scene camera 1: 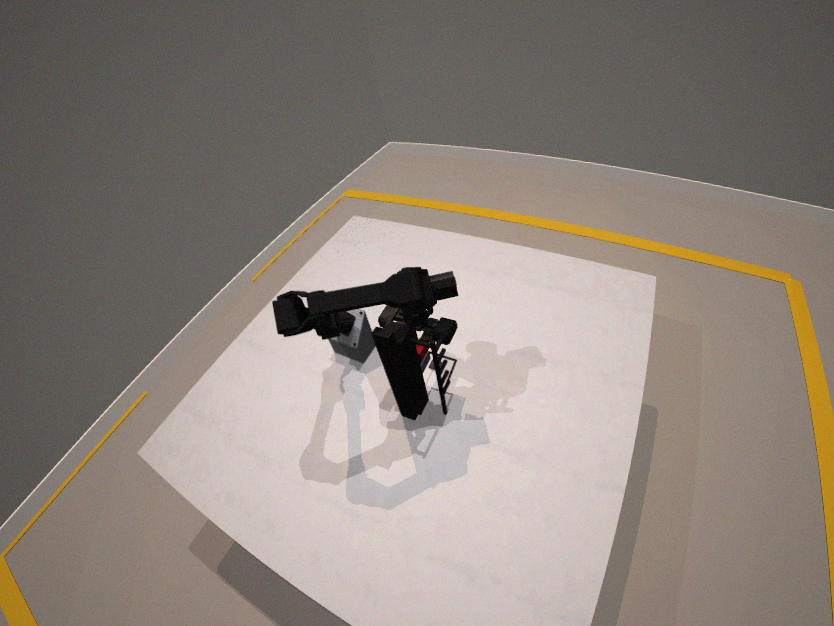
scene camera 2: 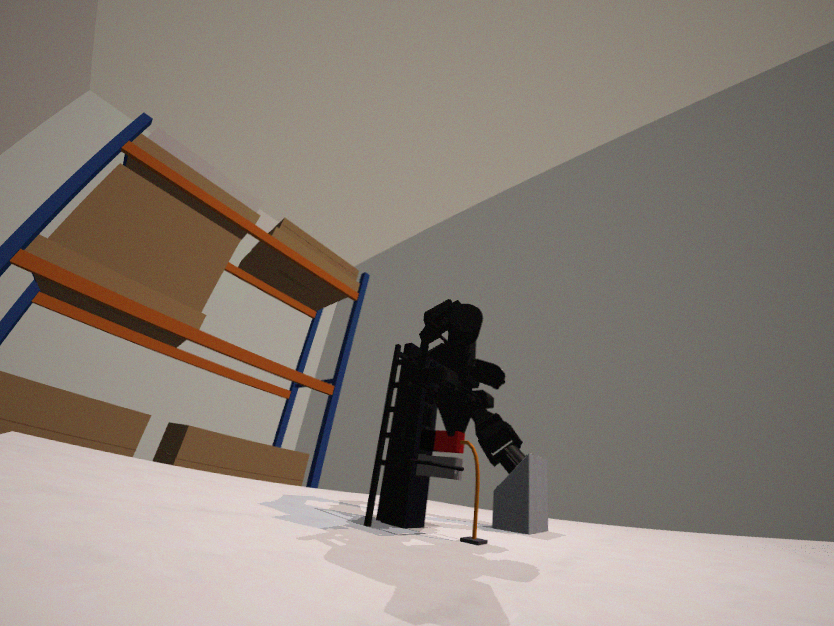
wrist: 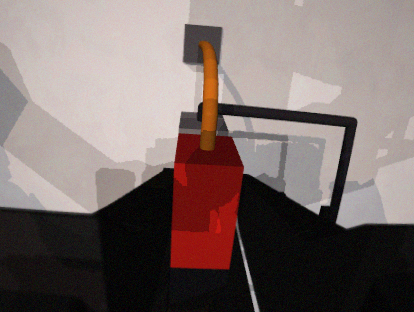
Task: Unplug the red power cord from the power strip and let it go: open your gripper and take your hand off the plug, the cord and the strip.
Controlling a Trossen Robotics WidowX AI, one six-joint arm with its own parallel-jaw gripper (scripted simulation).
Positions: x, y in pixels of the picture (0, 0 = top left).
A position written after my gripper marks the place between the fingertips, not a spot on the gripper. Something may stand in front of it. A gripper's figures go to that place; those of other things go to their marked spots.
Scene:
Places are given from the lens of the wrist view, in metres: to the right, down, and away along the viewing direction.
my gripper [wrist: 205, 183]: 0.00, 0.01, 0.12
red plug [wrist: 207, 184]: 0.00, 0.01, 0.10
anchor cleat [wrist: 194, 34]: -0.01, -0.10, 0.23
The marked spots on the red plug and the anchor cleat are 0.17 m apart.

